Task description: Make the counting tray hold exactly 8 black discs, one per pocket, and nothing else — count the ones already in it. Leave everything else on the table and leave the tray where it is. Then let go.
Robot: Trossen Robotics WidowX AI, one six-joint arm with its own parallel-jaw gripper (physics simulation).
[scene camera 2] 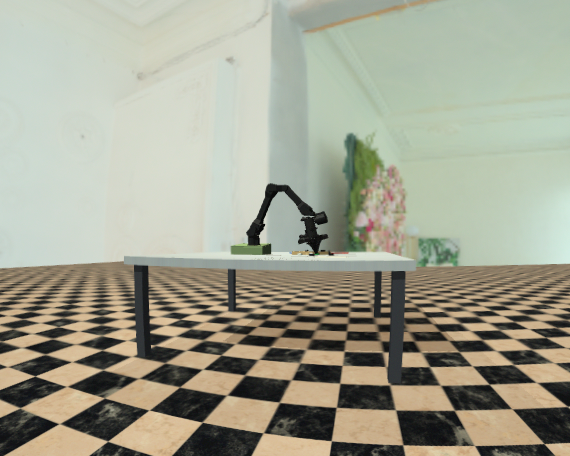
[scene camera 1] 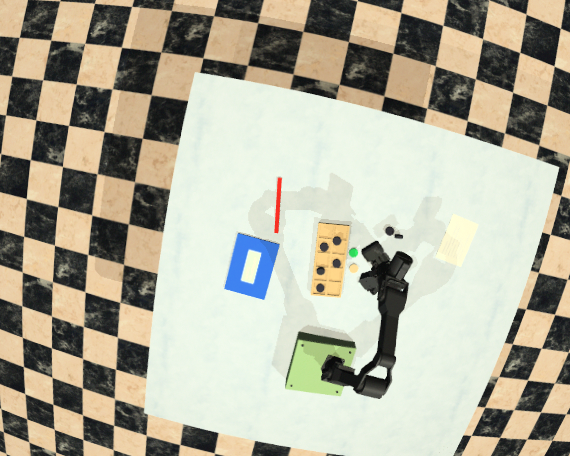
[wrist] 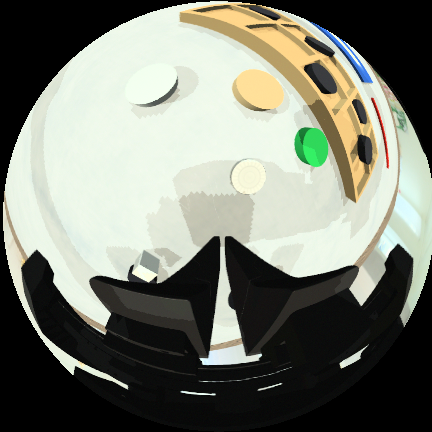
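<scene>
The tan counting tray holds several black discs, among them a black disc, each in its own pocket; other pockets are bare. My gripper is shut, low over the table right of the tray, with no disc between its tips. Two loose black discs lie beyond the gripper in scene camera 1: one flat disc and one disc that looks tilted. Part of a black disc shows behind the fingers. Another black disc lies by a silver cube, left of the fingertips.
A green disc and a tan disc lie beside the tray. A cream disc and a white disc lie nearby. A blue frame, a red stick and a pale yellow sheet lie farther out.
</scene>
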